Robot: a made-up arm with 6 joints.
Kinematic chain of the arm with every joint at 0, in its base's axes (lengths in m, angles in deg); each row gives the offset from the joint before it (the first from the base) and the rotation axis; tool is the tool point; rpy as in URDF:
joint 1: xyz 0 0 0.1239 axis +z
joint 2: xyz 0 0 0 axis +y
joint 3: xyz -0.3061 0 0.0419 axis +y
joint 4: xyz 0.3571 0 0.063 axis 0.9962 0 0.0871
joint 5: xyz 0 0 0 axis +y
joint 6: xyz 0.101 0 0.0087 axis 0.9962 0 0.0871
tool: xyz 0 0 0 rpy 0 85 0
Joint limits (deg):
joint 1: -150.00..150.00
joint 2: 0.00..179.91
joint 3: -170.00..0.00
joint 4: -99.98..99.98
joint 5: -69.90..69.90
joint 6: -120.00..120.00
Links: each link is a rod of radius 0.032 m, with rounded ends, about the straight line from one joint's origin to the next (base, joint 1, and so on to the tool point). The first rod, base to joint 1, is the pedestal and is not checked.
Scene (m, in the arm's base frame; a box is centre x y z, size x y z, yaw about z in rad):
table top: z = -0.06
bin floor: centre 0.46 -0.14 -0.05 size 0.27 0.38 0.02 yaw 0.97
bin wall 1: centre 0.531 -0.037 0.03 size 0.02 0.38 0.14 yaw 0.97
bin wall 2: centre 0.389 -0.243 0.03 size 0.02 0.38 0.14 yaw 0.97
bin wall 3: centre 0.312 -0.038 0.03 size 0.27 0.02 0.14 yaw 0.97
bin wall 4: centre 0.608 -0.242 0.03 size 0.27 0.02 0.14 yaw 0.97
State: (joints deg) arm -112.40 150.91 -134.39 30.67 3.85 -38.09
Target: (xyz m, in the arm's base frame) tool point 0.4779 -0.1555 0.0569
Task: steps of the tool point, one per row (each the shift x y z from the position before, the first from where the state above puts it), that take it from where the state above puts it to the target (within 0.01 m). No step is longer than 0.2 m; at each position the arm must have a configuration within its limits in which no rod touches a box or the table.
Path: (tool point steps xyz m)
1: 0.1692 -0.0257 0.0161
2: 0.1658 0.0195 0.0145
3: 0.1501 0.0610 0.0123
4: 0.1235 0.0953 0.0100
5: 0.0889 0.1197 0.0075
6: 0.0504 0.1325 0.0045
7: 0.0110 0.1333 0.0014
8: 0.0073 -0.0030 -0.0895
9: -0.0073 0.0030 -0.0888

